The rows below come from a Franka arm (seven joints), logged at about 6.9 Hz.
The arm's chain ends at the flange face. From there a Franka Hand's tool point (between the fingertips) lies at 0.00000 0.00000 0.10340 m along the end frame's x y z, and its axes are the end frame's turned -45 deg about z.
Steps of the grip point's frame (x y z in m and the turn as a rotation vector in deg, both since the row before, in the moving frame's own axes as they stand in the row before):
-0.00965, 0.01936, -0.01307, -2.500, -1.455, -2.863
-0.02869, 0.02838, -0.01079, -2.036, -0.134, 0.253
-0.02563, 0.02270, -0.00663, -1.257, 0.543, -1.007
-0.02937, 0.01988, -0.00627, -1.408, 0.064, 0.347
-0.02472, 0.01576, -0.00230, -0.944, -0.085, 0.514
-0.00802, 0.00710, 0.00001, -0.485, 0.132, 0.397
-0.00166, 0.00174, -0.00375, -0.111, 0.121, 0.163
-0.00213, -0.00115, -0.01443, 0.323, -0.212, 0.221
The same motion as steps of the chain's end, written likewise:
0.00541, 0.01550, -0.01294, -2.797, 0.739, -2.863
-0.00264, 0.03758, -0.01072, -1.534, 1.345, 0.253
-0.00438, 0.03328, -0.00660, -0.505, 1.273, -1.007
-0.00858, 0.03310, -0.00624, -0.950, 1.041, 0.347
-0.00743, 0.02731, -0.00229, -0.728, 0.607, 0.514
-0.00144, 0.01024, 0.00001, -0.250, 0.436, 0.397
-0.00024, 0.00242, -0.00375, 0.007, 0.164, 0.163
-0.00164, 0.00084, -0.01443, 0.078, -0.378, 0.221

